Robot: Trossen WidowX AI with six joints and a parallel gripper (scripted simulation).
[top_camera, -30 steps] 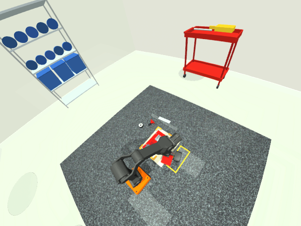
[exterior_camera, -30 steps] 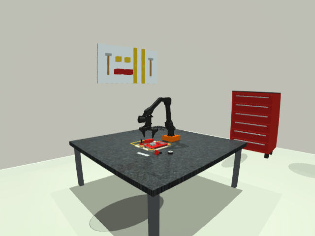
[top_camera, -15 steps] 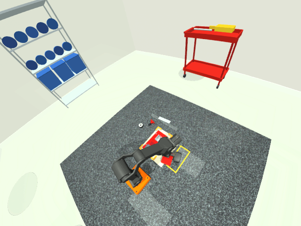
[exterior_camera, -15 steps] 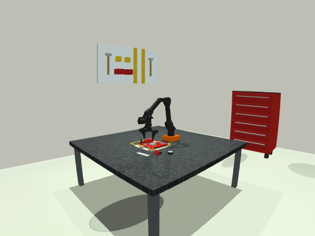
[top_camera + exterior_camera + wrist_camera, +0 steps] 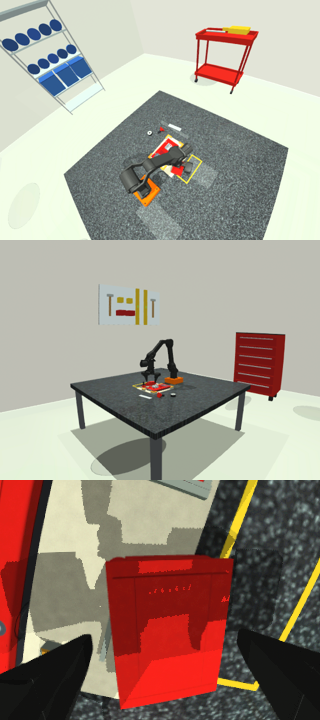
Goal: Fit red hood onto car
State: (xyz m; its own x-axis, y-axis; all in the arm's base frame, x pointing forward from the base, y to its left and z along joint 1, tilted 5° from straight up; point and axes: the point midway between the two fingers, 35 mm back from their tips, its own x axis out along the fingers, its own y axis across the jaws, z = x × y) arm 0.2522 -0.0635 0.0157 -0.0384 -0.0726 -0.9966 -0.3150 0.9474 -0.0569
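My gripper tip is 1 cm above the red hood. Also, from my gripper tip: grey engine block (15 cm to the left, 8 cm ahead, 1 cm below); then cream jig (12 cm to the left, 5 cm ahead, 2 cm below).
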